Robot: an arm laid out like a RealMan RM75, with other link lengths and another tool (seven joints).
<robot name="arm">
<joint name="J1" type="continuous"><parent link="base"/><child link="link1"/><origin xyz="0 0 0.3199" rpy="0 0 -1.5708"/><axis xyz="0 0 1"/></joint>
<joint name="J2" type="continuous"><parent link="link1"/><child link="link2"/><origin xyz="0 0 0" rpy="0 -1.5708 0"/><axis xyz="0 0 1"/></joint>
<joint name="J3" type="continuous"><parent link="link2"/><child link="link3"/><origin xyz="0.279 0 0" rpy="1.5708 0 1.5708"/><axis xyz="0 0 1"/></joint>
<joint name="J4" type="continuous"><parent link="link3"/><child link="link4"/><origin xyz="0 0 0" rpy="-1.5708 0 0"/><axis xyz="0 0 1"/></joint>
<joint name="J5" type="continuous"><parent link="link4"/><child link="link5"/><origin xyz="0 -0.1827 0" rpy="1.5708 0 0"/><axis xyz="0 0 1"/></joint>
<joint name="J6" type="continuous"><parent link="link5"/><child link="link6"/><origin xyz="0 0 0" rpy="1.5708 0 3.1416"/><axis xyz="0 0 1"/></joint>
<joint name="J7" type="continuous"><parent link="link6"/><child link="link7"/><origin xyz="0 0.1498 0" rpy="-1.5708 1.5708 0"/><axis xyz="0 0 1"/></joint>
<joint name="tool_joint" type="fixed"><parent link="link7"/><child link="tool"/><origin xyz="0.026 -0.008 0.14" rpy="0 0.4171 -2.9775"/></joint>
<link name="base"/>
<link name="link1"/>
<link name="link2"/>
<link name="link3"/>
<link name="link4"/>
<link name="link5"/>
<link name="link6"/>
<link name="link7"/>
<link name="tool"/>
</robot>
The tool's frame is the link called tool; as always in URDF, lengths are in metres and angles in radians. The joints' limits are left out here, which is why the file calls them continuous.
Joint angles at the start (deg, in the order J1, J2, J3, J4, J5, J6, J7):
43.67 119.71 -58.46 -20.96 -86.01 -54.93 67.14
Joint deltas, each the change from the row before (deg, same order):
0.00 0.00 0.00 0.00 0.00 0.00 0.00
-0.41 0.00 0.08 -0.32 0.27 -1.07 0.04
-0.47 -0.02 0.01 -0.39 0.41 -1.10 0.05
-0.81 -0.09 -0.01 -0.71 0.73 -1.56 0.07
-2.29 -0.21 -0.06 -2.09 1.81 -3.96 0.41
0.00 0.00 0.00 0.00 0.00 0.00 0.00
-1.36 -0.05 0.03 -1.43 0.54 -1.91 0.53
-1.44 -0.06 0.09 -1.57 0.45 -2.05 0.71
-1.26 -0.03 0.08 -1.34 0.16 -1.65 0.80
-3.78 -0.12 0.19 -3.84 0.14 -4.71 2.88
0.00 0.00 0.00 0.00 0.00 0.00 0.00
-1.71 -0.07 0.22 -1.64 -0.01 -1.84 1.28
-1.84 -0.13 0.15 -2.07 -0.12 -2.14 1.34
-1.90 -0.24 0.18 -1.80 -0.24 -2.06 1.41
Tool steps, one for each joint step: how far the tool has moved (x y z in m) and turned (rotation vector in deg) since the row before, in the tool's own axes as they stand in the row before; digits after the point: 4 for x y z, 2 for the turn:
0.0000 0.0000 0.0000 0.00 0.00 0.00
0.0035 0.0015 -0.0003 -0.64 0.68 0.02
0.0034 0.0020 -0.0007 -0.73 0.66 -0.01
0.0043 0.0035 -0.0025 -1.17 0.78 -0.09
0.0113 0.0089 -0.0077 -2.98 1.88 -0.27
0.0000 0.0000 0.0000 0.00 0.00 0.00
0.0059 0.0038 -0.0047 -1.32 0.82 -0.12
0.0066 0.0041 -0.0050 -1.33 0.90 -0.09
0.0057 0.0021 -0.0043 -0.94 0.71 0.12
0.0176 0.0027 -0.0133 -2.32 2.02 0.95
0.0000 0.0000 0.0000 0.00 0.00 0.00
0.0070 0.0005 -0.0070 -0.90 0.55 0.49
0.0089 0.0011 -0.0068 -0.63 0.83 0.20
0.0085 -0.0011 -0.0082 -0.43 0.60 0.55

